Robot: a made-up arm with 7 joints.
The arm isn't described. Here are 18 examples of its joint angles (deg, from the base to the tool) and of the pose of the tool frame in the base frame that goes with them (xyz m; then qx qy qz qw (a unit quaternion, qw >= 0)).
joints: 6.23 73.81 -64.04 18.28 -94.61 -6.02 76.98
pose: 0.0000 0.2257 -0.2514 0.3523 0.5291 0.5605 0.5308
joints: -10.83 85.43 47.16 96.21 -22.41 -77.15 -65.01
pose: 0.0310 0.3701 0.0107 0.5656 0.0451 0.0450 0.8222
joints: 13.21 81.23 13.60 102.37 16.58 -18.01 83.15
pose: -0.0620 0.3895 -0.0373 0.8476 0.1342 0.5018 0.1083
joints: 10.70 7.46 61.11 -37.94 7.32 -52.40 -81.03
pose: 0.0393 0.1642 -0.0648 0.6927 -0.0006 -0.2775 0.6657
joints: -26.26 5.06 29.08 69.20 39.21 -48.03 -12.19
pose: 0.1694 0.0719 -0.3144 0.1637 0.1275 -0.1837 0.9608
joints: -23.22 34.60 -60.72 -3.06 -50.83 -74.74 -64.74
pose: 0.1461 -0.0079 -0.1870 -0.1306 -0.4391 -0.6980 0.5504
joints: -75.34 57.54 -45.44 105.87 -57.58 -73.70 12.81
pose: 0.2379 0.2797 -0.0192 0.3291 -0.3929 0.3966 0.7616
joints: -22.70 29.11 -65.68 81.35 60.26 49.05 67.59
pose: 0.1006 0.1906 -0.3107 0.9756 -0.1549 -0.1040 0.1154
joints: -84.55 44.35 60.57 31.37 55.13 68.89 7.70
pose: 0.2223 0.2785 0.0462 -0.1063 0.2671 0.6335 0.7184
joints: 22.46 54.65 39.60 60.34 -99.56 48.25 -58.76
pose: -0.0442 0.3364 -0.1724 -0.5977 -0.0034 0.1414 0.7891
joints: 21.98 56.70 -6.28 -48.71 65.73 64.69 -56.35
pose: 0.1014 0.1226 -0.1013 0.6266 0.4689 -0.0892 0.6161
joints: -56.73 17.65 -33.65 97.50 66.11 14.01 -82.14
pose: 0.2554 0.1179 -0.2595 0.3460 0.8250 -0.4095 0.1786
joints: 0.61 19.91 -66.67 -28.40 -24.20 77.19 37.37
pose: 0.0038 -0.0769 -0.2113 0.3331 0.5065 -0.3660 0.7061
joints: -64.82 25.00 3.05 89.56 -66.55 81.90 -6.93
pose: 0.2697 0.0845 -0.2045 -0.5067 0.6934 -0.0987 0.5026
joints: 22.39 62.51 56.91 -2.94 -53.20 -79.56 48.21
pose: 0.0714 0.2539 0.0358 -0.0195 -0.7577 0.3289 0.5634
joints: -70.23 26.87 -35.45 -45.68 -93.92 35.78 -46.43
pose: 0.1297 -0.0826 0.0239 -0.0586 -0.0146 -0.9814 0.1820
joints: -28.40 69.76 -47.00 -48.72 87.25 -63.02 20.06
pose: 0.0997 0.0334 -0.1192 0.4378 -0.6651 -0.6021 0.0591
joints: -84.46 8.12 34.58 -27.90 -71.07 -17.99 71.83
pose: 0.1766 0.0942 0.1276 -0.8488 -0.2941 0.0255 0.4386
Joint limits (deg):
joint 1: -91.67..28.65
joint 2: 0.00..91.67
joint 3: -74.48..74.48
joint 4: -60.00..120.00
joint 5: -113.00..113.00
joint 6: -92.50..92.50
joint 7: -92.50..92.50
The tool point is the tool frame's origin. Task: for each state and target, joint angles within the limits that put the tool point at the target. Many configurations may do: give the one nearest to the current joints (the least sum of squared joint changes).
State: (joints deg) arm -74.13 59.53 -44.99 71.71 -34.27 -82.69 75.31
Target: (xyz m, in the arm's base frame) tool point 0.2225 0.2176 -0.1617
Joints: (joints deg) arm -43.90 53.29 -51.80 75.01 -31.45 -87.52 75.31
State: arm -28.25 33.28 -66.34 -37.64 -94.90 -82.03 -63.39
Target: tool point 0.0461 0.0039 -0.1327
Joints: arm 0.12 41.30 -74.48 -53.49 -89.63 -86.30 -63.39
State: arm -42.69 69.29 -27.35 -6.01 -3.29 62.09 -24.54
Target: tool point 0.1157 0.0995 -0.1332
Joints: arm -13.42 83.87 -46.23 -48.86 -9.68 65.54 -24.54
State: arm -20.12 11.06 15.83 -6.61 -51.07 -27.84 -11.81
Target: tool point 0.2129 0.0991 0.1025
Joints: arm -64.75 30.84 17.31 -16.35 -50.51 -25.71 -11.81
